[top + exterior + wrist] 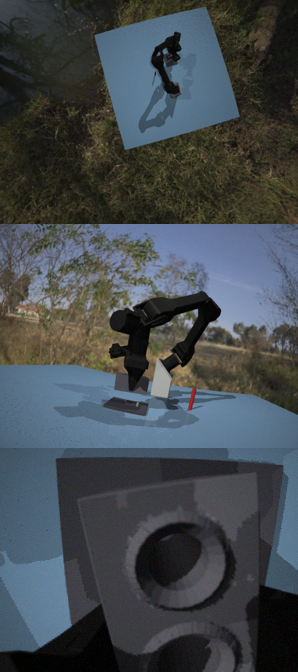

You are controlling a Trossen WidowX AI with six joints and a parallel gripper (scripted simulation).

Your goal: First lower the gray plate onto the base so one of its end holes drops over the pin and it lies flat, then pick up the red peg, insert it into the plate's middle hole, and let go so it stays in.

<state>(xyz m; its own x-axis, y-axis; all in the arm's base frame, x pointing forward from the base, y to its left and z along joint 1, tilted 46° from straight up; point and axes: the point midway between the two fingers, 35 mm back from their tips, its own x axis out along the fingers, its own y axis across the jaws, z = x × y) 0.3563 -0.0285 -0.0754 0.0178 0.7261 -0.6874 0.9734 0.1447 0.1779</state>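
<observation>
My gripper tip is 5 cm above the dark base, 1 cm to the right of it and 1 cm past it. The rest, counted from my gripper tip: gray plate: 3 cm above; red peg: 20 cm to the left, 12 cm behind, 2 cm below.
</observation>
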